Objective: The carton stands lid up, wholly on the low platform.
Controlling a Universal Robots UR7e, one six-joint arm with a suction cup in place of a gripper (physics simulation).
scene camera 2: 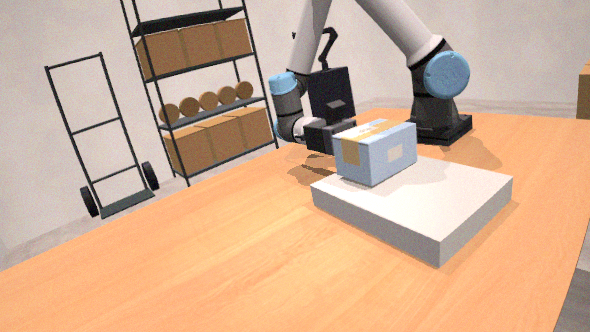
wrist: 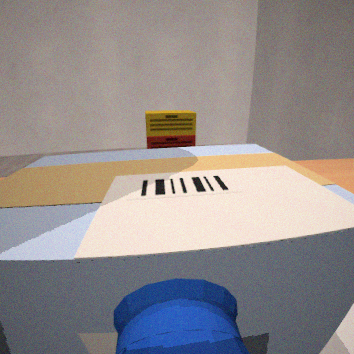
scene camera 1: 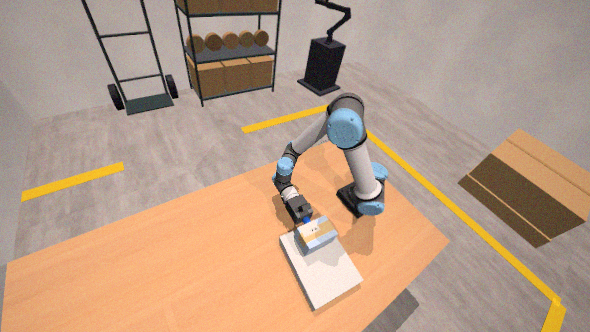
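Seen in the pictures: hand, its tool point: (wrist: 172, 284) (scene camera 1: 310, 227); arm's base, origin of its link: (scene camera 2: 434, 120).
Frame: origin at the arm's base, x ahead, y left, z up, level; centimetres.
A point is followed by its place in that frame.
The light-blue carton (scene camera 1: 315, 235) {x 41.4, y 1.7, z 9.3 cm} (scene camera 2: 375, 152) {x 45.8, y 4.5, z 7.0 cm} (wrist: 211, 211) {x 40.2, y -2.9, z 9.4 cm} stands lid up, with tan tape and a barcode label on top. It rests on the low white platform (scene camera 1: 330, 276) {x 45.1, y 16.7, z 0.2 cm} (scene camera 2: 433, 206) {x 49.9, y 16.8, z 0.2 cm}, at the corner nearest the arm. My blue suction cup (scene camera 1: 305, 220) (wrist: 177, 316) presses sideways against the carton's side wall and holds it. In the scene camera 2 view the cup is hidden behind the carton. Whether the carton's base lies wholly inside the platform edge is hard to tell.
The platform lies on a wooden table (scene camera 1: 164, 255) {x 91.8, y -35.2, z -4.6 cm} (scene camera 2: 206, 255) {x 73.9, y -17.0, z -4.6 cm}, with the arm's base (scene camera 1: 363, 197) close behind it. On the floor are a shelf rack (scene camera 1: 230, 53) (scene camera 2: 185, 18), a hand truck (scene camera 1: 146, 103) (scene camera 2: 123, 202), a black pedestal (scene camera 1: 323, 62) and a large cardboard box (scene camera 1: 532, 181). A yellow-red box (wrist: 171, 128) stands far off.
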